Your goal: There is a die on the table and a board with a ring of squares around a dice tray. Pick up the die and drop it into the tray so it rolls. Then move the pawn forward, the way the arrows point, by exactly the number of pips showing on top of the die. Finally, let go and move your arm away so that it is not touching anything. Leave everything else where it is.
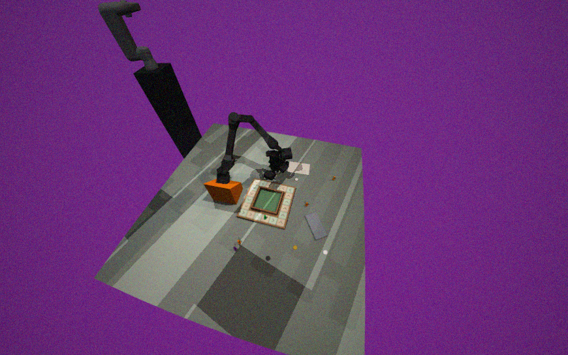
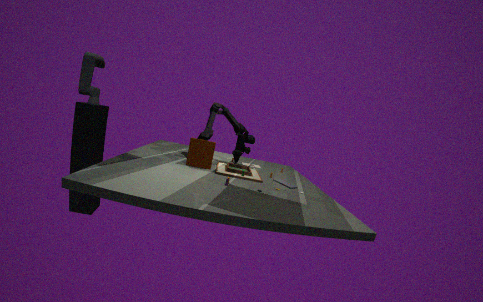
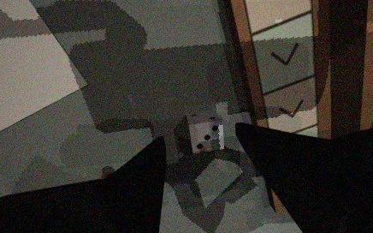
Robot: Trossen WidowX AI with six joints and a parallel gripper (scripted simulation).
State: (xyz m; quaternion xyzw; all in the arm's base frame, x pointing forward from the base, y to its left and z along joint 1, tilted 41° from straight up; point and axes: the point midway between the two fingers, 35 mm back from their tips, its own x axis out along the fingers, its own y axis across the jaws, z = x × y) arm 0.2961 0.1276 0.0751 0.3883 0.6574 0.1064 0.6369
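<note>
Now: the white die 1 cm below my gripper tip. Also, from my gripper tip: green pawn 30 cm to the right, 3 cm behind; then green dice tray 19 cm to the right, 3 cm behind, 2 cm below; then white card 16 cm ahead, 10 cm to the left, 2 cm below.
</note>
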